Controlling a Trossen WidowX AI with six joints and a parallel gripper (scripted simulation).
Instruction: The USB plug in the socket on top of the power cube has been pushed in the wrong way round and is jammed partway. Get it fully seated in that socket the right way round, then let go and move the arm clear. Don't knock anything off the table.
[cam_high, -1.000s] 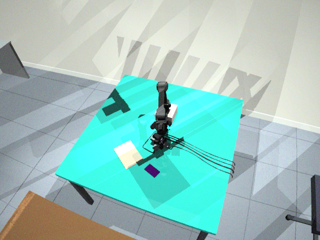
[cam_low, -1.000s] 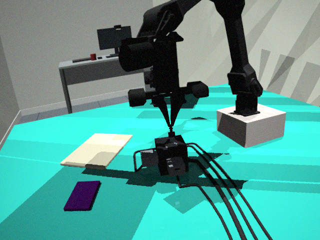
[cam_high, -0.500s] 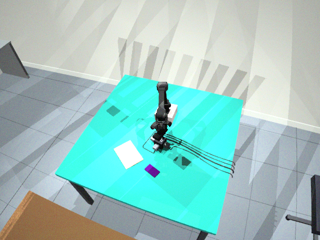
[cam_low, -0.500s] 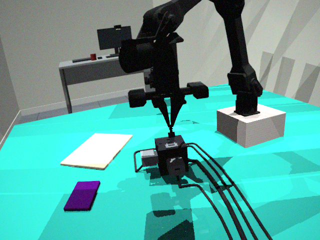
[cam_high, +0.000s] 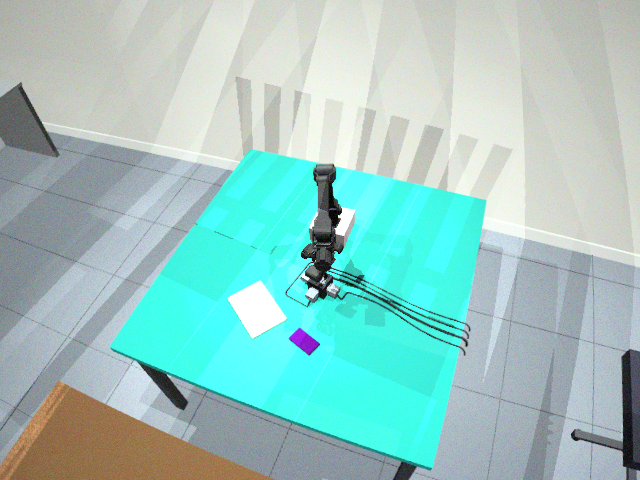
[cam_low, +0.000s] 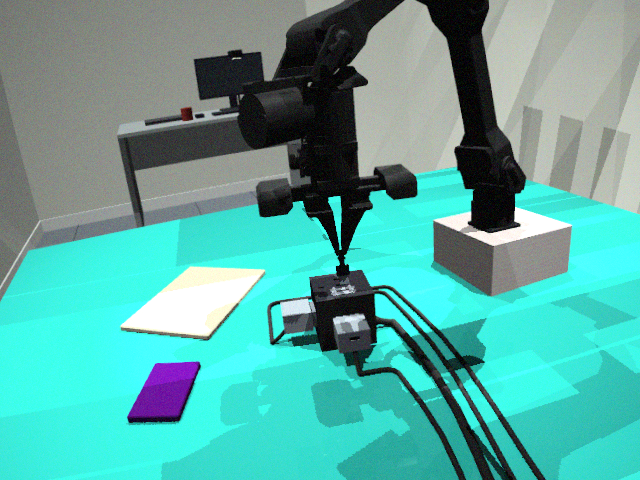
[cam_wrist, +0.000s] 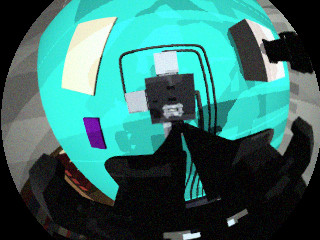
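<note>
The USB socket lies 60 mm below my gripper tip. Also, from my gripper tip: black USB plug (20 mm below); then purple card (250 mm ahead, 130 mm below, 10 mm to the left); then cream sheet (230 mm to the right, 180 mm ahead, 130 mm below).
</note>
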